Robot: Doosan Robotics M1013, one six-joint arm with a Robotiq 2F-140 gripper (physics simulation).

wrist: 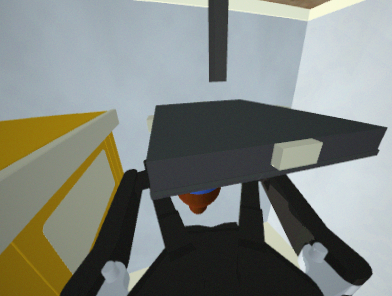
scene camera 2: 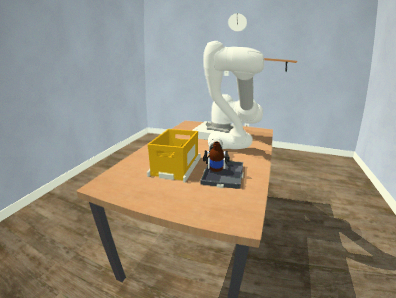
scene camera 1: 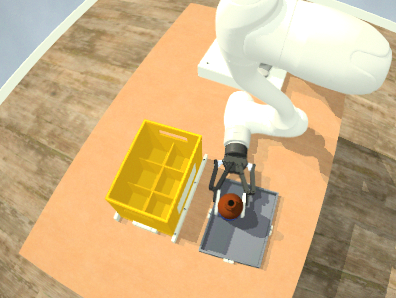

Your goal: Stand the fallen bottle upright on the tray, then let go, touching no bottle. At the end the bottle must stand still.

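Places are measured from the arm's base along level axes (x ahead, y left, z up), in millimetres.
Where they show: gripper, between the fingertips: (scene camera 2: 216, 166); arm's base, origin of its link: (scene camera 2: 220, 128).
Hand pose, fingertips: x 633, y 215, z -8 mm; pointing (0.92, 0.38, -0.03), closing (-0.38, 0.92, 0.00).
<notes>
Each offset is from my fingertips to the top centre of the thing. Level surfaces: height alone.
A brown bottle @(dz +134, dx -8, dy -5 mm) (scene camera 1: 230, 206) (scene camera 2: 216, 155) (wrist: 198, 198) with a blue label is upright, neck up, over the back left part of the grey tray @(dz -19, dx -6, dy +39 mm) (scene camera 1: 245, 253) (scene camera 2: 220, 184) (wrist: 210, 130). My gripper (scene camera 1: 230, 204) (scene camera 2: 216, 157) is shut on the bottle, one pad on each side of its body. The bottle's base is very low at the tray floor; I cannot tell for sure whether it touches. In the wrist view the tray's wall hides the lower part of the bottle and the fingertips.
A yellow crate @(dz +131, dx +21, dy -234 mm) (scene camera 1: 113, 200) (scene camera 2: 162, 167) (wrist: 30, 260) with compartments stands left of the tray, with a white rail @(dz -14, dx +1, dy -137 mm) (scene camera 1: 191, 197) between them. The wooden table @(dz -44 mm) (scene camera 1: 90, 200) (scene camera 2: 175, 205) bears both. The arm reaches in from the back.
</notes>
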